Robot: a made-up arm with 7 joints.
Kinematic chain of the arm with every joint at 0, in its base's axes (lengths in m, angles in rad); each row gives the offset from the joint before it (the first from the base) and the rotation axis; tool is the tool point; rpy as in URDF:
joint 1: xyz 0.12 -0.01 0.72 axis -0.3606 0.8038 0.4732
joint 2: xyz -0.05 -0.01 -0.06 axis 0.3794 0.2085 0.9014
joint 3: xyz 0.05 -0.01 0 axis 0.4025 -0.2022 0.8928
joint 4: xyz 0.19 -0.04 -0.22 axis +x
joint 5: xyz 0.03 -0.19 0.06 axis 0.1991 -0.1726 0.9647
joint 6: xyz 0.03 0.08 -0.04 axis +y
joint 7: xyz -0.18 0 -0.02 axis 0.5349 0.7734 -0.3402
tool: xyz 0.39 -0.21 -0.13 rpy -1.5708 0 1.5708
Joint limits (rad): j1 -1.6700..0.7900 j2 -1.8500..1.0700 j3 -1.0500..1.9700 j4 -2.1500..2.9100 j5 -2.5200..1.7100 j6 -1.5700..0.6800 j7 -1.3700..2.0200
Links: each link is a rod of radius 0.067 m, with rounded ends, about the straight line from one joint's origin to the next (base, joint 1, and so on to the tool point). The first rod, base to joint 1, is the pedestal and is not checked.
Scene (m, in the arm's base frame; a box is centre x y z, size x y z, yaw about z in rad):
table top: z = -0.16
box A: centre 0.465 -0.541 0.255 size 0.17 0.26 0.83 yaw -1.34
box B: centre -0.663 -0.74 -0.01 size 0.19 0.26 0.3 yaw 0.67
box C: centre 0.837 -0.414 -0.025 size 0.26 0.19 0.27 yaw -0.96
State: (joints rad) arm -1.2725 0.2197 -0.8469 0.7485 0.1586 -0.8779 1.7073
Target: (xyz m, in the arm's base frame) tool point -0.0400 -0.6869 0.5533
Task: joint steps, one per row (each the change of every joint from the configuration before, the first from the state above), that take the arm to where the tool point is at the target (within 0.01 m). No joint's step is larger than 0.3 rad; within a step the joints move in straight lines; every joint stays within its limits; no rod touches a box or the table.
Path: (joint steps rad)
1: -0.0018 -0.1574 -0.0290 0.1202 -0.2682 0.2226 0.0447
2: -0.0018 -0.1574 -0.0290 0.1203 -0.2683 0.2225 0.0446
3: -0.0017 -0.1574 -0.0290 0.1202 -0.2682 0.2226 0.0447
4: -0.0018 -0.1574 -0.0291 0.1203 -0.2683 0.2225 0.0447
5: -0.0018 -0.1574 -0.0290 0.1202 -0.2682 0.2226 0.0447
6: -0.0018 -0.1574 -0.0290 0.1203 -0.2683 0.2225 0.0446
7: -0.0018 -0.1574 -0.0290 0.1202 -0.2682 0.2226 0.0447
8: 0.2280 -0.0215 0.0000 -0.1960 -0.0899 0.0000 0.0000
9: 0.2280 -0.0216 0.0000 -0.1961 -0.0899 0.0000 0.0000
10: 0.2280 -0.0216 0.0000 -0.1960 -0.0899 0.0000 0.0000
11: 0.2280 -0.0216 0.0000 -0.1961 -0.0899 0.0000 0.0000

